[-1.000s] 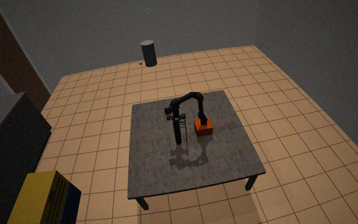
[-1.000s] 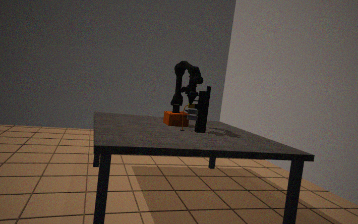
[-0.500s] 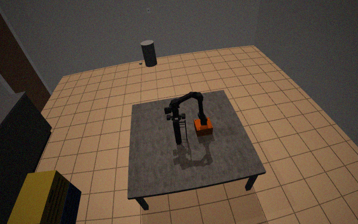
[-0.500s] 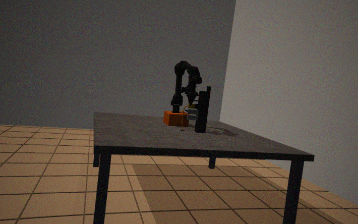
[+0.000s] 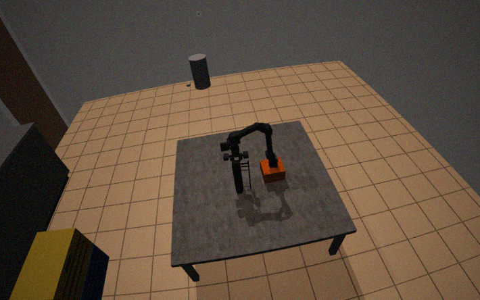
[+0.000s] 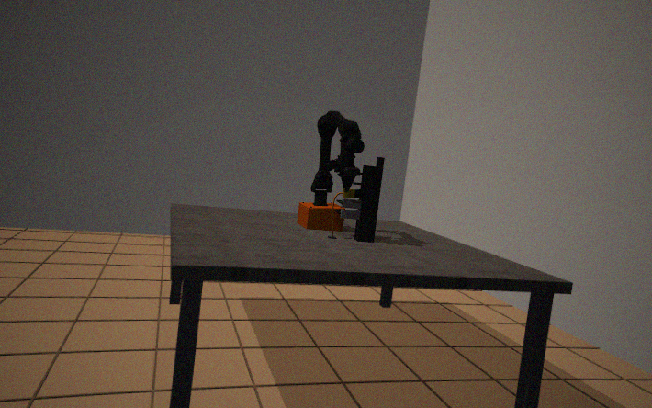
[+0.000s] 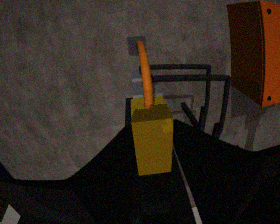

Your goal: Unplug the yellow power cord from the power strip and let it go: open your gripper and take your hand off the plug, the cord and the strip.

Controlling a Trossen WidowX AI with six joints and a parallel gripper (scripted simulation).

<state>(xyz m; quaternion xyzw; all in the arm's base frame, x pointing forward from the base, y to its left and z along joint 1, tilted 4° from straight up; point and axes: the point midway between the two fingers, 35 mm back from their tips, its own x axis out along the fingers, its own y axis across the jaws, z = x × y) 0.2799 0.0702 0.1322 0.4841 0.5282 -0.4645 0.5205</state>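
Right now my gripper tip is 3 cm to the right of the yellow plug and 1 cm past it.
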